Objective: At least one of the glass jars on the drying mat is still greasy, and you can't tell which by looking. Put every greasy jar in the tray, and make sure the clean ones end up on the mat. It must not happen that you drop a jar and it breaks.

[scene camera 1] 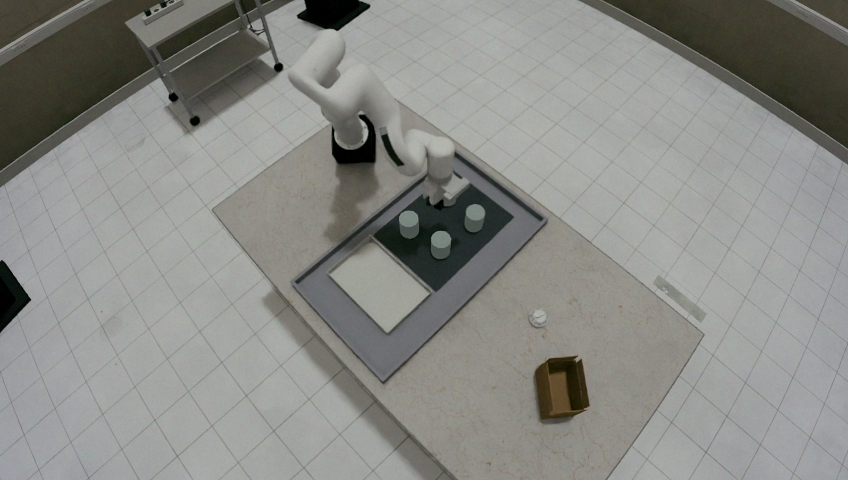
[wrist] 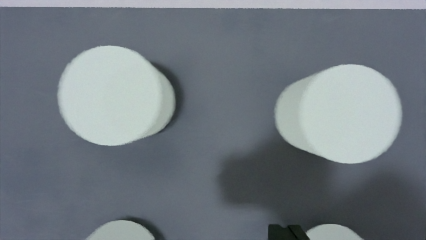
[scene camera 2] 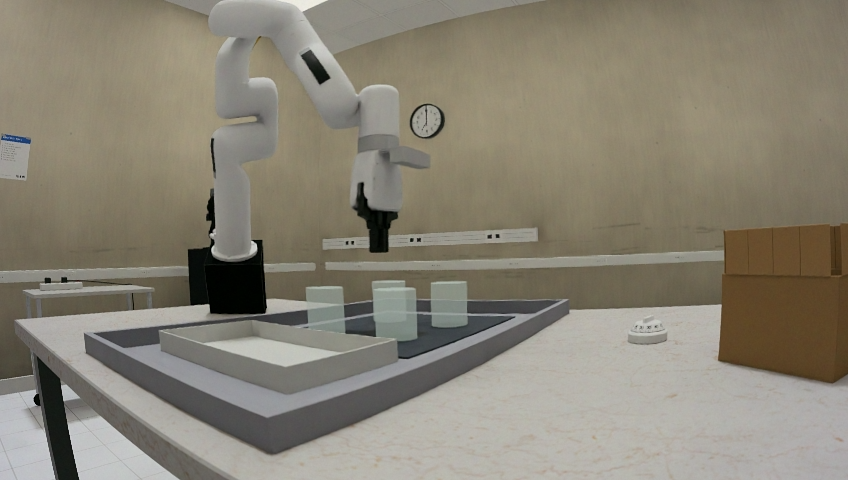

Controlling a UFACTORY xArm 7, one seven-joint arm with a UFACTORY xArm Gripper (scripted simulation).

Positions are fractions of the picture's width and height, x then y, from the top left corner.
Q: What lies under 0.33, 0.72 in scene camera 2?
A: A white tray.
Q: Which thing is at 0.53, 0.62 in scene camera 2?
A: A glass jar.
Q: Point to a drying mat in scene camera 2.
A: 0.51, 0.71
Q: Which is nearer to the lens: the glass jar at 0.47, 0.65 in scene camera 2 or the white round dial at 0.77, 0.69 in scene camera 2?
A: The white round dial.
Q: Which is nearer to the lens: the glass jar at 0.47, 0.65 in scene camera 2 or the cardboard box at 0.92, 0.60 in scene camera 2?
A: The cardboard box.
